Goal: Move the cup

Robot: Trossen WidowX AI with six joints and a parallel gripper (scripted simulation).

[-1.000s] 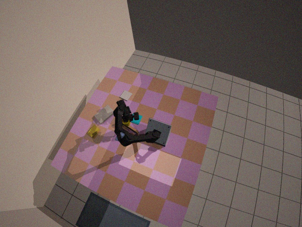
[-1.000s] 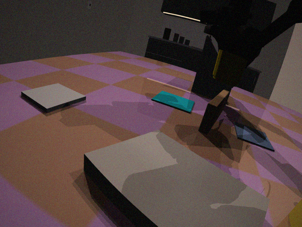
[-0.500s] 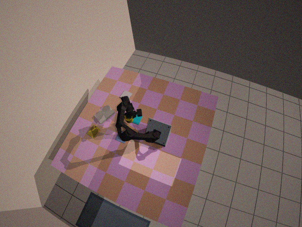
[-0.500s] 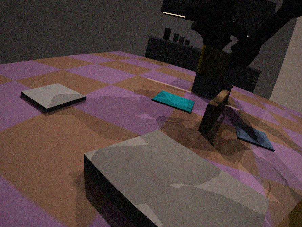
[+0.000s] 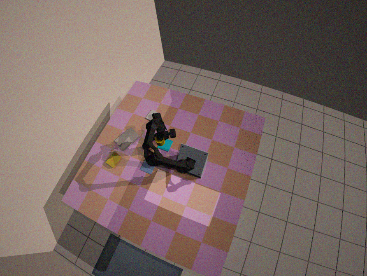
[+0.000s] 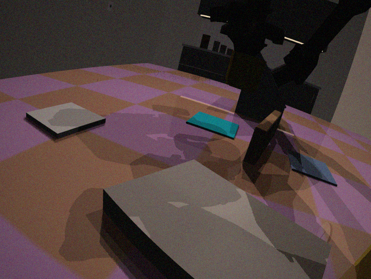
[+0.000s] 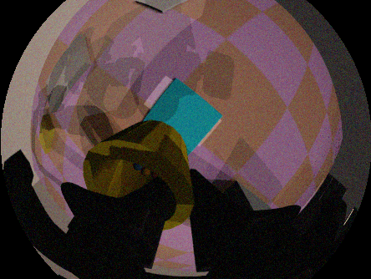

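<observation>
Now: the teal pad 20 mm ahead of my gripper tip, 10 mm to the right of it and 130 mm below it. Round my gripper tip: blue marble: 30 mm ahead, 30 mm to the left, 20 mm below; yellow cup: 20 mm ahead, 20 mm to the left; brown upright wall: 30 mm ahead, 100 mm to the left, 110 mm below.
</observation>
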